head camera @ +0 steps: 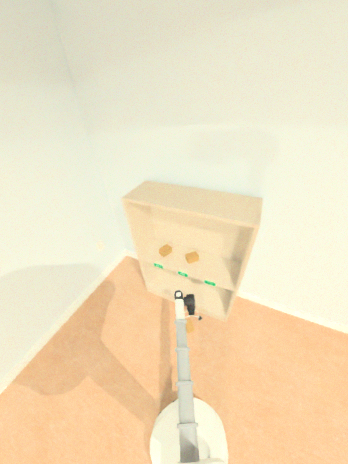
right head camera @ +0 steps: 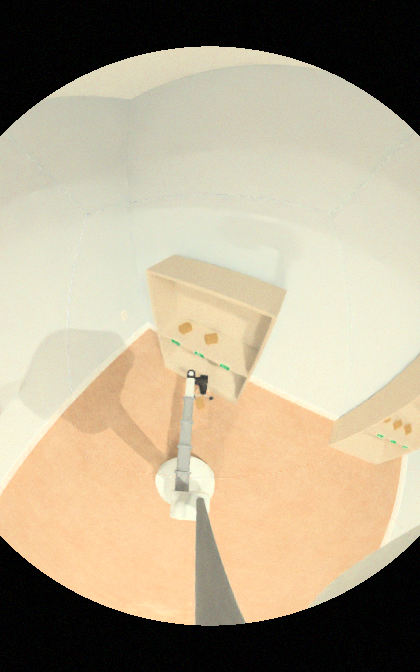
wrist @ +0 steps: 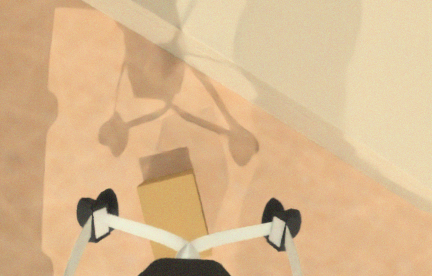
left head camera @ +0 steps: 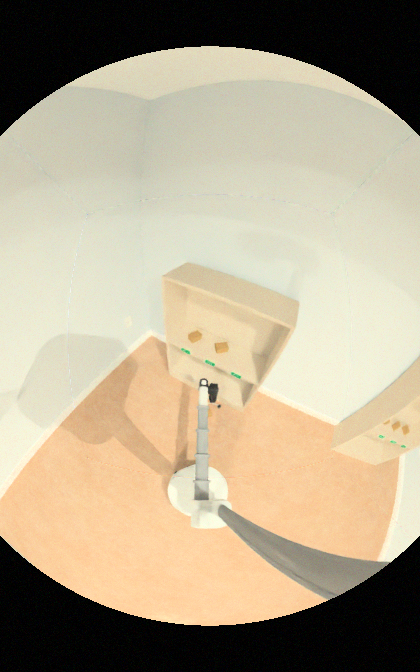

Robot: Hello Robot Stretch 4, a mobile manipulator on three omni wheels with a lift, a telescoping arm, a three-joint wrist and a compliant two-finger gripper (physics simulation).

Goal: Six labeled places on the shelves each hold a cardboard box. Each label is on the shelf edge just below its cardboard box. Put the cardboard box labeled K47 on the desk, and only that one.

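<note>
A cardboard box (head camera: 189, 327) (left head camera: 210, 413) (right head camera: 200, 403) (wrist: 172, 210) lies on the floor in front of the near shelf unit. My gripper (head camera: 193, 317) (left head camera: 212, 405) (right head camera: 203, 397) (wrist: 191, 210) is open and empty above it; in the wrist view the box shows between the spread fingers, nearer the left one. Two cardboard boxes, the left box (head camera: 165, 250) (left head camera: 195, 336) (right head camera: 185, 328) and the right box (head camera: 192, 257) (left head camera: 221, 347) (right head camera: 211, 338), stand on the shelf. Of three green labels there, the right label (head camera: 210, 283) (left head camera: 236, 375) (right head camera: 224, 367) has no box above it. Label text is unreadable. No desk is recognisable.
The near shelf unit (head camera: 200, 201) (left head camera: 230, 290) (right head camera: 217, 285) stands against the wall, close beyond the gripper; its base crosses the wrist view's upper right. A second shelf unit (left head camera: 360, 442) (right head camera: 357, 440) with three boxes stands at the right. A pale surface (right head camera: 370, 570) shows at the lower right.
</note>
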